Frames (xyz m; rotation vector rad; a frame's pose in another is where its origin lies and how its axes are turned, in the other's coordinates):
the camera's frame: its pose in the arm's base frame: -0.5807 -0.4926 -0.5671 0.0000 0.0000 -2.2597
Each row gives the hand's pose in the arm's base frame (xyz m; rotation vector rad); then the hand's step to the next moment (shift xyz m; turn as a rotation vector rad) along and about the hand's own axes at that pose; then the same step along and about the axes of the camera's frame.
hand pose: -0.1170 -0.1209 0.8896 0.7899 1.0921 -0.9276
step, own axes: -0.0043 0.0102 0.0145 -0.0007 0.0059 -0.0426
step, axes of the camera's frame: -0.0029 0.0156 0.0089 -0.0243 -0.0339 -0.0107
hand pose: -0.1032 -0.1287 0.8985 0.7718 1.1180 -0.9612
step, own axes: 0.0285 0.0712 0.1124 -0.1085 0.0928 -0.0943
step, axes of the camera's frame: -0.0108 0.1355 0.0058 -0.1345 -0.0665 0.0822
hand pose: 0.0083 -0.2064 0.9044 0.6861 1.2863 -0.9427
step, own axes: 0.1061 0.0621 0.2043 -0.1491 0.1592 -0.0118
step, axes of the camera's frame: 0.0303 0.2251 -0.0724 -0.1720 0.0284 0.1316
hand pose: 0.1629 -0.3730 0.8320 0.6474 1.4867 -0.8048
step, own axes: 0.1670 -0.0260 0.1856 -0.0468 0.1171 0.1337
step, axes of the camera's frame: 0.0859 0.1714 -0.1620 -0.0866 0.1582 0.0353
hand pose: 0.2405 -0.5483 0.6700 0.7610 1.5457 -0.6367
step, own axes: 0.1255 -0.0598 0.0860 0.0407 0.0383 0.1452
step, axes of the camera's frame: 0.0685 0.0592 -0.1361 -0.0118 0.1449 -0.0554
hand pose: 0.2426 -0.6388 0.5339 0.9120 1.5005 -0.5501
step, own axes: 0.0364 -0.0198 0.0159 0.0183 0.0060 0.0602
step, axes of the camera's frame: 0.0152 0.0064 -0.0412 0.0042 0.0575 -0.0260
